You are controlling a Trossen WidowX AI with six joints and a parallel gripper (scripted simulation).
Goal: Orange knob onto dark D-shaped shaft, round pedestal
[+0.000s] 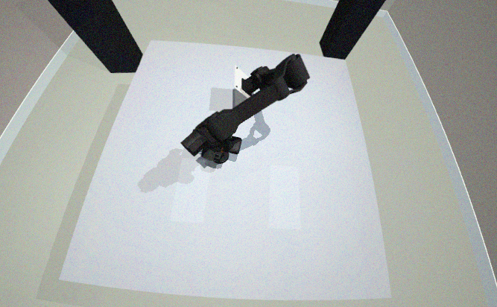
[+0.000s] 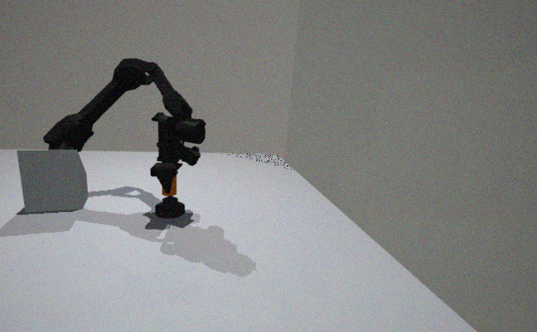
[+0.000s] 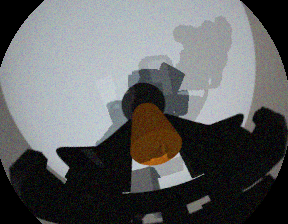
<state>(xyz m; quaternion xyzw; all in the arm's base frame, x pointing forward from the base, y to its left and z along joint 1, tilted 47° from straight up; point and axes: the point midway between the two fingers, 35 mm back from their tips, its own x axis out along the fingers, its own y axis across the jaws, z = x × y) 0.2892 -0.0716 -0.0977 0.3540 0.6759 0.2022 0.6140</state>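
Now: the orange knob 20 mm above my gripper tip. From my gripper tip the other things lie so: round black pedestal 40 mm below.
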